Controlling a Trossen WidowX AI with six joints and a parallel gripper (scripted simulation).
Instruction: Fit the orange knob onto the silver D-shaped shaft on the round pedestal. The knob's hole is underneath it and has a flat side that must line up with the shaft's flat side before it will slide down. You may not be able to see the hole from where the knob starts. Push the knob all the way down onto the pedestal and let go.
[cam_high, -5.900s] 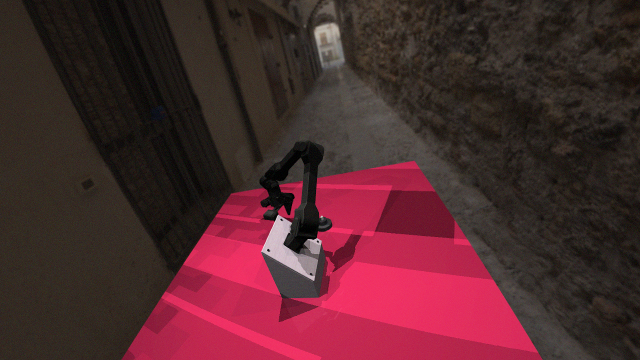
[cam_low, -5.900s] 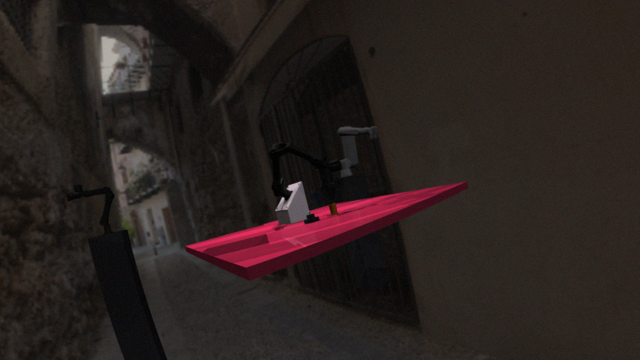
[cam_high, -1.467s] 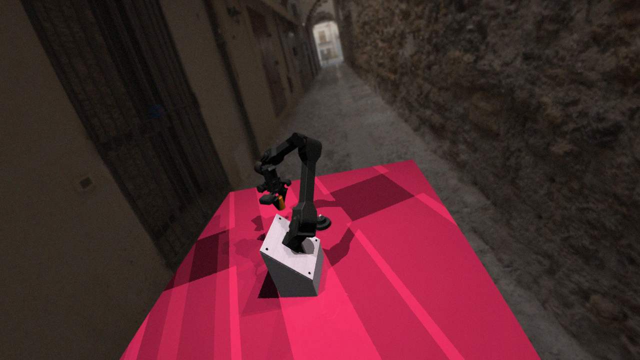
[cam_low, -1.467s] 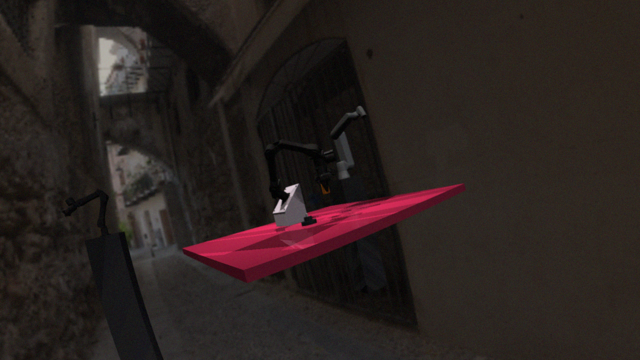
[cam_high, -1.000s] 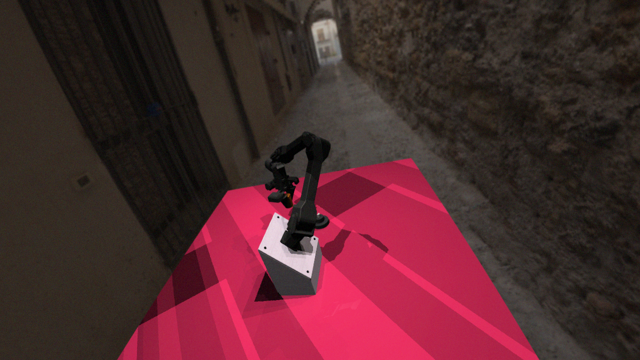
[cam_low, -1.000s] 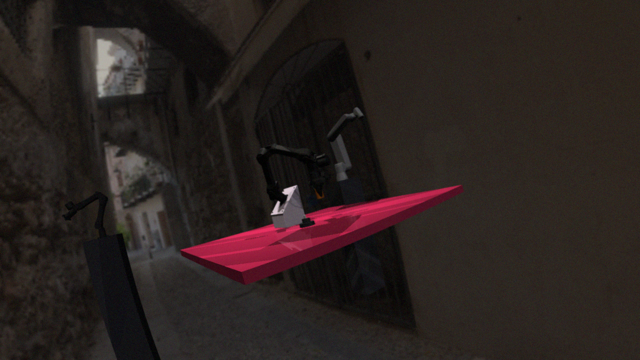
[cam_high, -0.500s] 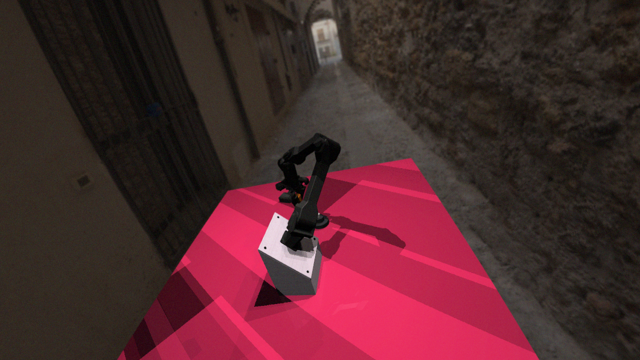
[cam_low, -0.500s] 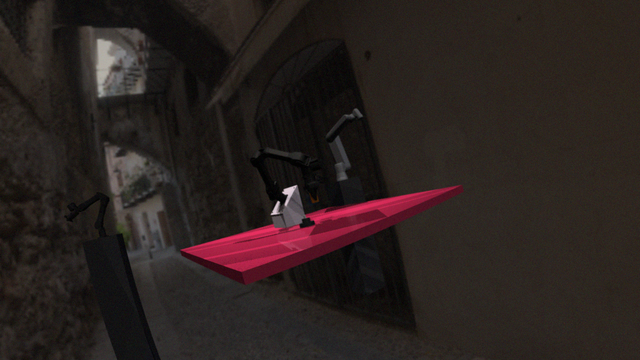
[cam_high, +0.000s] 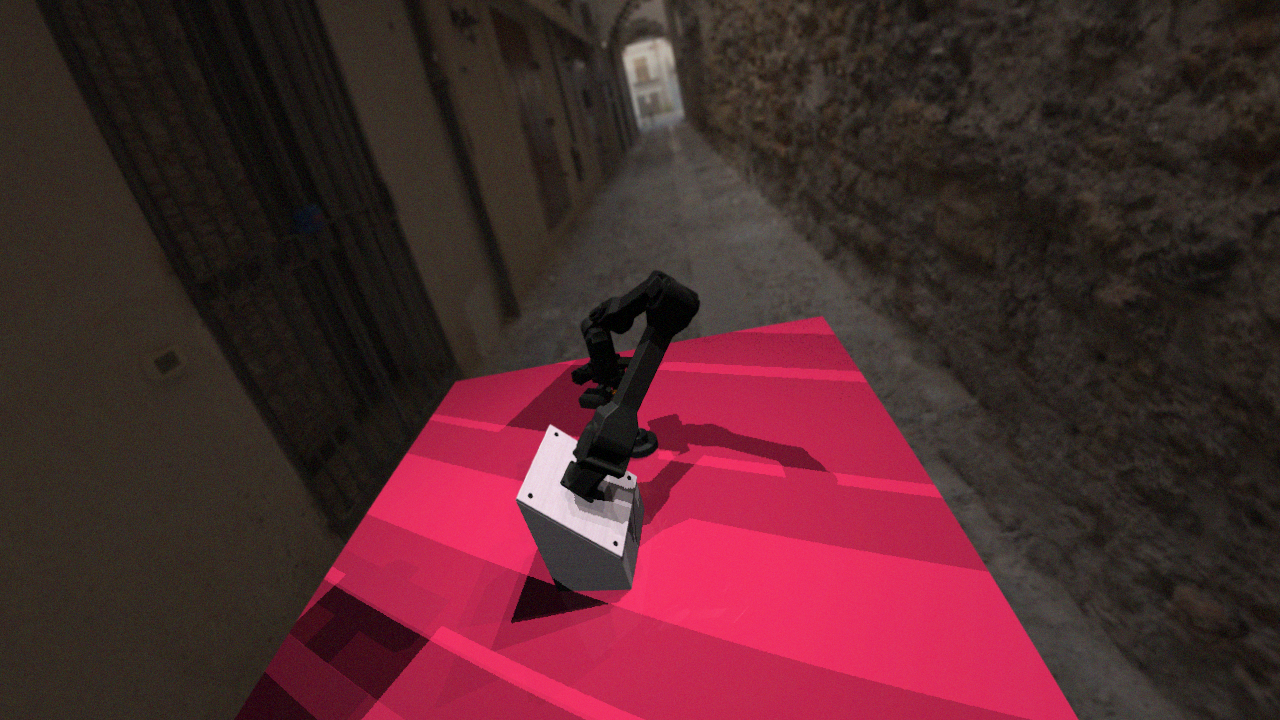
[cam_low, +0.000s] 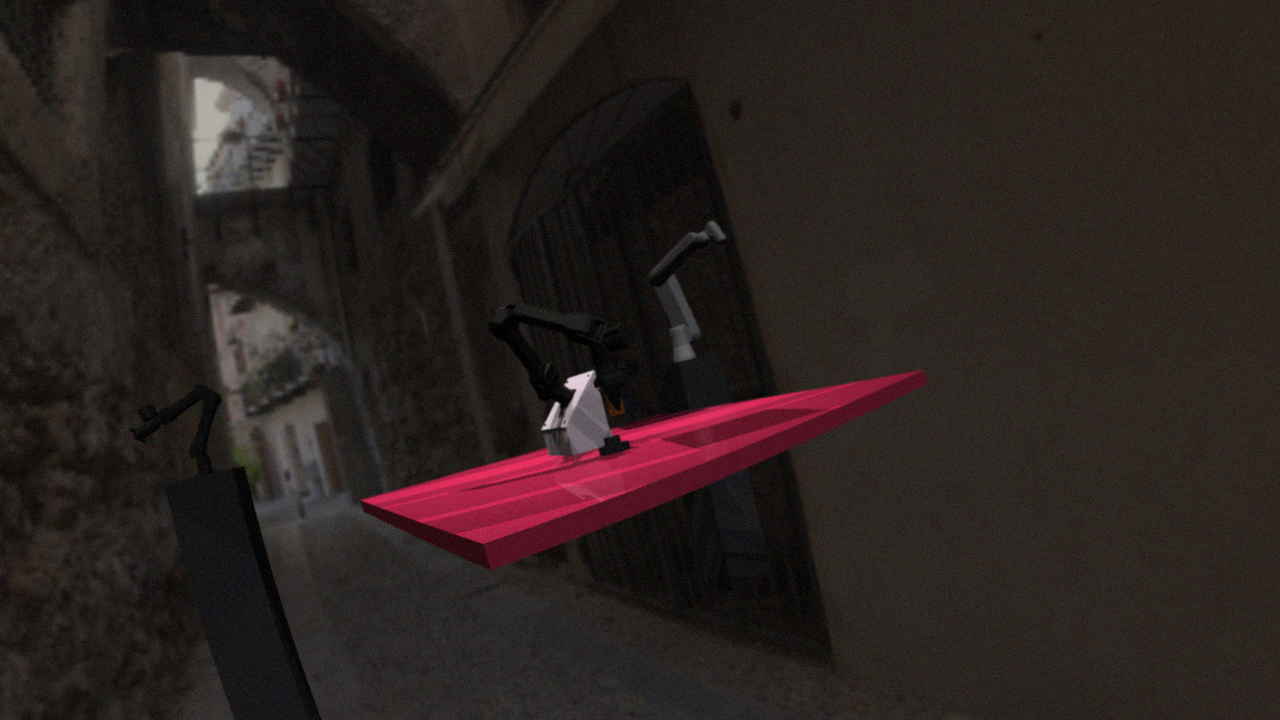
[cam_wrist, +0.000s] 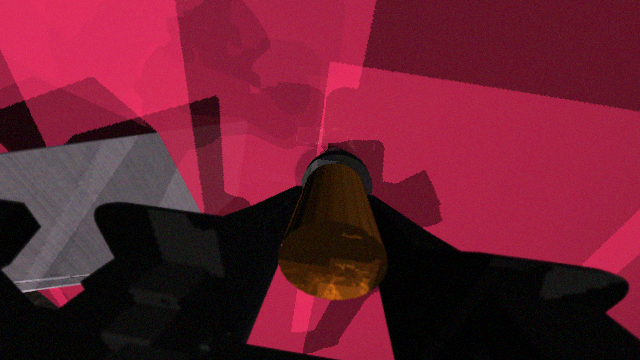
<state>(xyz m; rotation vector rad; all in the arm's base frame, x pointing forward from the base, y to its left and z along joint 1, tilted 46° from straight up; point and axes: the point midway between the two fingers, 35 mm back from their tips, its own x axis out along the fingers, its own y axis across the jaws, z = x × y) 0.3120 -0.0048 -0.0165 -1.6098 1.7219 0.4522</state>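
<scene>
Now: gripper tip 4 cm to the left of the dark round pedestal and 8 cm above it. Also, from my gripper tip: orange knob: 3 cm above.
</scene>
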